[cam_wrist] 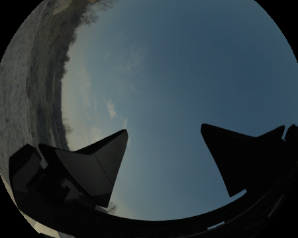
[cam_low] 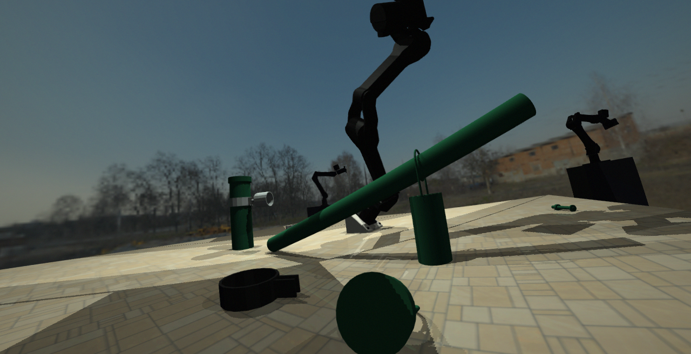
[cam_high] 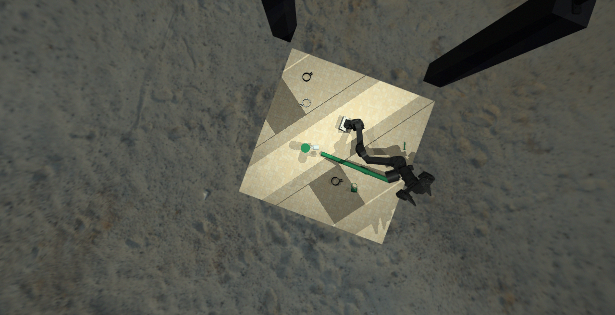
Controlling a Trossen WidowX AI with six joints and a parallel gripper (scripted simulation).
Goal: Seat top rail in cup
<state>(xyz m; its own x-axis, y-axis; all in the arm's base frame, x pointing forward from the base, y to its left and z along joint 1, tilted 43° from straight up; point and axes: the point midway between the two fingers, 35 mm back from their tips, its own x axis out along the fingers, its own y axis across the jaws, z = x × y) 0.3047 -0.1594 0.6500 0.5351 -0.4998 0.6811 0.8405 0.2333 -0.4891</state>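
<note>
Now: gripper tip 52 cm to the left of the rail-end cup, 52 cm above it and 4 cm past it. Round my gripper tip: green bolt (65 cm below, 32 cm behind, 20 cm to the left); short green post (55 cm below, 7 cm to the right, 1 cm behind).
</note>
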